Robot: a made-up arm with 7 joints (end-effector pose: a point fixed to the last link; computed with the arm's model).
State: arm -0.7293 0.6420 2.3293 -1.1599 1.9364 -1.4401 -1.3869
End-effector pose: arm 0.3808 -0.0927 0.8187 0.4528 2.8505 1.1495
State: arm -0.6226 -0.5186 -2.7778 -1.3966 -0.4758 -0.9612 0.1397
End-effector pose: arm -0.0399 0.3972 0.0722 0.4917 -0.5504 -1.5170
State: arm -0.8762 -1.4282 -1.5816 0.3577 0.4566 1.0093 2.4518
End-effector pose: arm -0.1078 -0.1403 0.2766 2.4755 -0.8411 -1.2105
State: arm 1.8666 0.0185 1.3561 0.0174 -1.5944 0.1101 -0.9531
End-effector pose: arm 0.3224 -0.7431 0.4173 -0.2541 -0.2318 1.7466
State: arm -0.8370 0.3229 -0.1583 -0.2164 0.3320 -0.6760 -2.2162
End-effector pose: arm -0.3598 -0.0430 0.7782 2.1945 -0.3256 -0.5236
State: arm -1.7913 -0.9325 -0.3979 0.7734 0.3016 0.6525 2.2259
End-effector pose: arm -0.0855 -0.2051 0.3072 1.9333 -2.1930 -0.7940
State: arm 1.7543 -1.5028 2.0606 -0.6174 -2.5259 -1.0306 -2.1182
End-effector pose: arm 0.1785 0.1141 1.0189 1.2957 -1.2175 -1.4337
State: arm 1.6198 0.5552 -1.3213 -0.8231 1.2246 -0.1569 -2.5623
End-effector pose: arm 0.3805 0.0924 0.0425 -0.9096 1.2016 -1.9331
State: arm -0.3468 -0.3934 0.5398 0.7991 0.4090 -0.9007 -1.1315
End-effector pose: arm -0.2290 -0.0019 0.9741 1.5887 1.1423 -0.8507
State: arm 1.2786 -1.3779 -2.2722 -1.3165 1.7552 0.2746 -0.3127
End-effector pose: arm -0.0874 -0.7858 0.4049 -0.5635 -0.2978 0.3867
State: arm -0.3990 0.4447 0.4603 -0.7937 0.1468 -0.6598 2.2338
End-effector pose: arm -0.0462 -0.2611 0.8439 0.3307 -2.8528 -0.8736
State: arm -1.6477 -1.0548 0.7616 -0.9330 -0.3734 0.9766 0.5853
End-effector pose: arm -0.0454 0.0162 -0.2792 0.1516 -0.9377 -2.2969
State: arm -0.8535 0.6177 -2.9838 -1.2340 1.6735 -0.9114 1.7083
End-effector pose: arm 0.2267 0.3000 0.7449 1.7062 -1.2280 -0.1489
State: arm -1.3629 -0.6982 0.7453 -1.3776 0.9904 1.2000 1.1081
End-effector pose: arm -0.5256 -0.0013 0.3879 -0.5745 0.6276 -2.0627
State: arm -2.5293 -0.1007 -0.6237 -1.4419 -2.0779 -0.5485 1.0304
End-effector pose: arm 0.1108 0.0370 0.9590 -2.6134 -0.8930 0.9338
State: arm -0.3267 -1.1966 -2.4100 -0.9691 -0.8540 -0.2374 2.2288
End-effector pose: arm 0.1612 0.0575 0.6765 -1.8405 -1.6787 0.7850
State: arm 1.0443 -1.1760 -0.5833 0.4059 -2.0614 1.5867 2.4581
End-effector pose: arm 0.0826 0.2335 0.3257 1.8893 1.3050 -1.0528
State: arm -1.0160 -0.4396 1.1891 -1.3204 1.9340 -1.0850 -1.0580
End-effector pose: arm 0.1947 -0.3900 0.9060 -1.1877 1.2553 2.1345
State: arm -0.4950 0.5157 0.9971 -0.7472 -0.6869 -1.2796 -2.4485
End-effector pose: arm -0.3547 -0.1179 0.6223 2.2824 -1.2912 0.4715
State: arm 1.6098 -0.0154 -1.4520 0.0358 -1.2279 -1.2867 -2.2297
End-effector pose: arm -0.1840 -0.0204 0.3979 -0.5940 0.3314 0.8341
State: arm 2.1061 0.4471 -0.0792 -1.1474 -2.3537 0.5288 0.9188
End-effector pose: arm -0.5311 0.0291 0.2755 -0.9992 0.2380 -1.8658
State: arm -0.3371 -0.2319 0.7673 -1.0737 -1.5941 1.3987 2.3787
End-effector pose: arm -0.0739 -0.3039 0.2043 1.3354 -0.4350 -2.0747
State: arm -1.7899 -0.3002 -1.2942 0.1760 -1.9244 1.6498 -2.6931
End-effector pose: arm -0.2055 0.1738 0.3701 -0.3425 0.2484 0.7221
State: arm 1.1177 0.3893 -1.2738 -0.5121 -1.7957 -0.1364 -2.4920
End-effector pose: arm -0.2106 0.1122 0.2781 -0.1609 -0.7178 0.6854
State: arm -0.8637 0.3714 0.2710 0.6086 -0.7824 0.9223 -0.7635
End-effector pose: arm 0.3569 -0.1900 0.6949 -0.6127 -1.9371 2.2006
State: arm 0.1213 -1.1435 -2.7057 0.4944 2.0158 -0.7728 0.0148
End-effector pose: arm -0.8204 -0.1278 0.1452 1.9088 0.6778 1.3081
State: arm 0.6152 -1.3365 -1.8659 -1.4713 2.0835 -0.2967 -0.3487
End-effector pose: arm 0.1334 -0.8411 0.4577 -0.9472 -0.8684 0.7135
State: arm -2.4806 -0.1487 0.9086 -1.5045 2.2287 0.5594 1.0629
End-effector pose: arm -0.5933 -0.2234 0.2479 -0.9033 0.2696 -1.8275
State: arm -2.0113 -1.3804 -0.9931 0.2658 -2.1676 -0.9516 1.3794
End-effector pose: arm -0.4952 0.0405 0.6951 2.5789 1.5219 0.4438
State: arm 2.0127 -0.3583 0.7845 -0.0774 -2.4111 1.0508 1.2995
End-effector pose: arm -0.4413 -0.0151 0.5716 -0.6029 0.8927 -1.7919
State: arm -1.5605 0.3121 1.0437 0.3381 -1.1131 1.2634 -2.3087
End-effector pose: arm -0.0477 -0.2737 0.6145 1.4762 0.2675 -2.0526
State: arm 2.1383 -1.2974 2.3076 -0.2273 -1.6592 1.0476 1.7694
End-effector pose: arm 0.4017 0.0003 0.8540 -2.8042 0.3109 -0.0878
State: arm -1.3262 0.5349 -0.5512 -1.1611 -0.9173 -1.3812 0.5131
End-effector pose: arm 0.2391 -0.5505 0.1126 0.1359 1.1272 2.0839
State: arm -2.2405 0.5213 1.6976 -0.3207 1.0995 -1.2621 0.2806
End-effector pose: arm -0.0229 0.4981 0.5271 2.1406 -0.9694 -0.5268
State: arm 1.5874 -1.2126 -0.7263 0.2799 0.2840 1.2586 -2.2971
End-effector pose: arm 0.2370 -0.3380 0.4604 0.6772 -0.6793 2.0651
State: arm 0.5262 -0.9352 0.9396 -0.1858 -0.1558 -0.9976 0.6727
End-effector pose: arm -0.1169 -0.3838 0.9974 -2.1609 -1.6511 0.4466
